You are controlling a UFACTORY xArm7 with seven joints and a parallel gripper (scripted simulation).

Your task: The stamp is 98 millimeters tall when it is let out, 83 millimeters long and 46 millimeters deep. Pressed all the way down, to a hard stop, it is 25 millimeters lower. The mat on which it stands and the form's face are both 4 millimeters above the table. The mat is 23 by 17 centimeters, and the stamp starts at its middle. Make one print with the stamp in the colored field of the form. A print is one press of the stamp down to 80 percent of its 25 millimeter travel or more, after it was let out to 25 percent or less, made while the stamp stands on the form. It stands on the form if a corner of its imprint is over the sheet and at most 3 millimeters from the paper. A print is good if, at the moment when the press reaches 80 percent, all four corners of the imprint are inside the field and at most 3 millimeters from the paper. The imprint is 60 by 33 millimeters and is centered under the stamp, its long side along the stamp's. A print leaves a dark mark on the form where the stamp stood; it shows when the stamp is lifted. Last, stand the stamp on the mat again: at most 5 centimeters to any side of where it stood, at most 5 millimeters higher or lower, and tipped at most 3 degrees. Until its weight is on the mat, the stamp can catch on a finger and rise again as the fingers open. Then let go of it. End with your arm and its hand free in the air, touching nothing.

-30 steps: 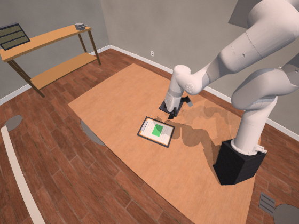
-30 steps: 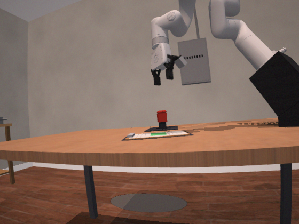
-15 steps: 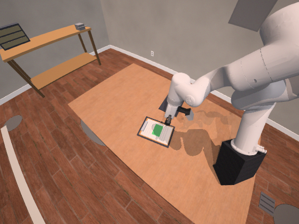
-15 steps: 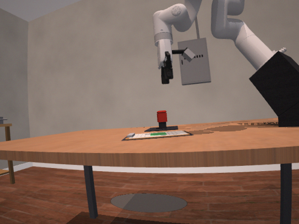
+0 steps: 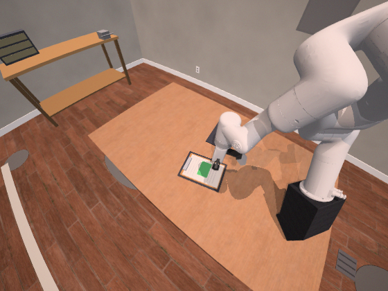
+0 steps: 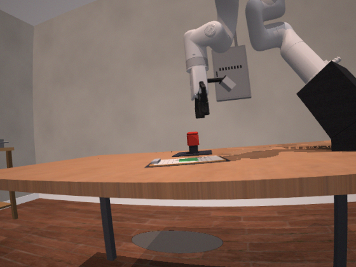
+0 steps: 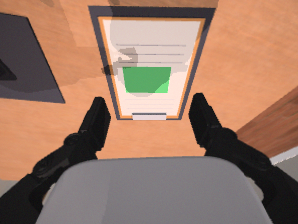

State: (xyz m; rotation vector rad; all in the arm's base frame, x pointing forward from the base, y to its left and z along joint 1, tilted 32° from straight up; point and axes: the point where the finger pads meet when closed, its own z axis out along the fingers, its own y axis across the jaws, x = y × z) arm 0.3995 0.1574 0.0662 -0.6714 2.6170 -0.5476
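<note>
Now: the red stamp 27 cm to the right of my hand, 13 cm ahead of it and 10 cm below it. Round my hand: dark mat: 27 cm to the right, 15 cm below, 13 cm ahead; form: 15 cm below, 7 cm ahead, 3 cm to the left; black stamp base: 27 cm to the right, 13 cm below, 13 cm ahead.
</note>
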